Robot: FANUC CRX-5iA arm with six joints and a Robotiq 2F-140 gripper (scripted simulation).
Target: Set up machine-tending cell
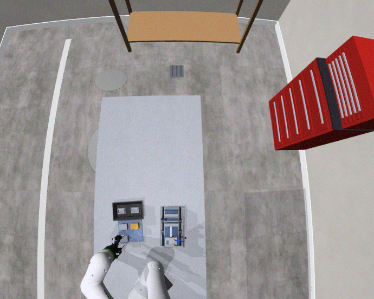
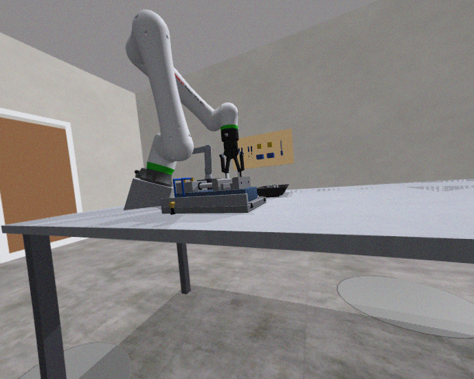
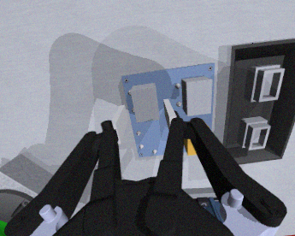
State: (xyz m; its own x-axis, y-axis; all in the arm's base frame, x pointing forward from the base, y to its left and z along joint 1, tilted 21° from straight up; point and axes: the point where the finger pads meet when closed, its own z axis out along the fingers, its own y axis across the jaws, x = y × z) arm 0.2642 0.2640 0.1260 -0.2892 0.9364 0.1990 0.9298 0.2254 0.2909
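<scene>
The blue infeed plate lies 60 mm ahead of my hand, 30 mm to the right of it and 90 mm below it. From my hand the other things lie so: hose-end block (80 mm ahead, 350 mm to the right, 20 mm below); then black work stop rod (230 mm ahead, 270 mm to the right); then brass blank (110 mm ahead, 60 mm to the right, 70 mm below).
</scene>
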